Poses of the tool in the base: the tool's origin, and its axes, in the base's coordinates. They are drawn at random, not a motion.
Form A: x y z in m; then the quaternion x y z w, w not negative.
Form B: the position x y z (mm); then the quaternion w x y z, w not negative. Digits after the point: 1 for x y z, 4 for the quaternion.
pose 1, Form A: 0.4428, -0.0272, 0.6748, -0.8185, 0.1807, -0.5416, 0.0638
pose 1, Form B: 442.8, -27.2, 674.8, 0.0638, -0.8185, 0.1807, -0.5416
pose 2, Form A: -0.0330, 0.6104, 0.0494, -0.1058, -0.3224, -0.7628, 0.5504
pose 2, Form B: -33.0, 610.4, 49.4, 0.5504, -0.1058, -0.3224, -0.7628
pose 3, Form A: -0.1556, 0.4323, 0.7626, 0.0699, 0.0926, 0.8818, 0.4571
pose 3, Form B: -155.6, 432.3, 762.6, 0.4571, 0.0699, 0.0926, 0.8818
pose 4, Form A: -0.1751, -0.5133, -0.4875, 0.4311, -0.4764, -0.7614, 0.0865
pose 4, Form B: -175.1, -513.3, -487.5, 0.0865, 0.4311, -0.4764, -0.7614
